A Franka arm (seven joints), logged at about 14 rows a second.
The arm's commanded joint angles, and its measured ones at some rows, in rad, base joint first. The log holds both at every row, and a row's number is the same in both.
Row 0, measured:
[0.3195, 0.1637, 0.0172, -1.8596, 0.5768, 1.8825, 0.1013]
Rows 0 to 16, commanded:
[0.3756, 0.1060, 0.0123, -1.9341, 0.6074, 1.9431, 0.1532]
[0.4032, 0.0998, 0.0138, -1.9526, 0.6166, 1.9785, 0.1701]
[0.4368, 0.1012, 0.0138, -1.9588, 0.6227, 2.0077, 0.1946]
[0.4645, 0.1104, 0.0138, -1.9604, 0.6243, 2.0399, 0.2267]
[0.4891, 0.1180, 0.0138, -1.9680, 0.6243, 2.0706, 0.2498]
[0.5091, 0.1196, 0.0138, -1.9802, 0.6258, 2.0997, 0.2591]
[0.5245, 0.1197, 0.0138, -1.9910, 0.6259, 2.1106, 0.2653]
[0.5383, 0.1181, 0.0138, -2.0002, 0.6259, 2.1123, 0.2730]
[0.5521, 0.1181, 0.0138, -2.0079, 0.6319, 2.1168, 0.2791]
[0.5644, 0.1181, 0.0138, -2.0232, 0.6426, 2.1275, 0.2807]
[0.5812, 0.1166, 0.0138, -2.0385, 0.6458, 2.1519, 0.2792]
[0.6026, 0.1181, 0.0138, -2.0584, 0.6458, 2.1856, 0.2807]
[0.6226, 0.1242, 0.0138, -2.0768, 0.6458, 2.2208, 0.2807]
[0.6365, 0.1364, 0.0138, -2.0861, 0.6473, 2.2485, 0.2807]
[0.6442, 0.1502, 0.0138, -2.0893, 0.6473, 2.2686, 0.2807]
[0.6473, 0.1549, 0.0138, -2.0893, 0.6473, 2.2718, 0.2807]
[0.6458, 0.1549, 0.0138, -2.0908, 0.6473, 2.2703, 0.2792]
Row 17, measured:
[0.6449, 0.1577, 0.0173, -2.0775, 0.6158, 2.2519, 0.2722]
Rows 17 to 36, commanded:
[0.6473, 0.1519, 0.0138, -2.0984, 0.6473, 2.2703, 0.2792]
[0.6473, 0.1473, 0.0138, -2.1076, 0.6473, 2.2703, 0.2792]
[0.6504, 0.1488, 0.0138, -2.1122, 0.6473, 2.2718, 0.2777]
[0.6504, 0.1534, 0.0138, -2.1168, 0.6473, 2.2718, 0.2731]
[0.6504, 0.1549, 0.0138, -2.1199, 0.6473, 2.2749, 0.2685]
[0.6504, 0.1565, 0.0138, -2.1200, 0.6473, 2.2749, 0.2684]
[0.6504, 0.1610, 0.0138, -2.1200, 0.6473, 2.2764, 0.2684]
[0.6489, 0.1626, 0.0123, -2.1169, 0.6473, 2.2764, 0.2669]
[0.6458, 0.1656, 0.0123, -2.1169, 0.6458, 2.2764, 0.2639]
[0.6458, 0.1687, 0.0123, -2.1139, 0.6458, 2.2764, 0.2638]
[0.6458, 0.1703, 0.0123, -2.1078, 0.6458, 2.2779, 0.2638]
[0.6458, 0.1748, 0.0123, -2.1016, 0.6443, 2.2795, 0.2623]
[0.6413, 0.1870, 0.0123, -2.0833, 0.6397, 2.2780, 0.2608]
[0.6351, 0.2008, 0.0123, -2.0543, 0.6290, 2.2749, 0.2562]
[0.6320, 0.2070, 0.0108, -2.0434, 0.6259, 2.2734, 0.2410]
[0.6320, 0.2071, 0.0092, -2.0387, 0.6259, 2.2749, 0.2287]
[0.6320, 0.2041, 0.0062, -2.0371, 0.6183, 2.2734, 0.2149]
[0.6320, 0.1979, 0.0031, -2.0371, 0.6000, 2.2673, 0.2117]
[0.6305, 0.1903, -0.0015, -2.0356, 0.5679, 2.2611, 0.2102]
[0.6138, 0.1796, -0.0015, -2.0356, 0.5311, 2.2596, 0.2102]
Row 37, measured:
[0.6419, 0.1876, -0.0037, -2.0484, 0.5823, 2.2675, 0.2353]
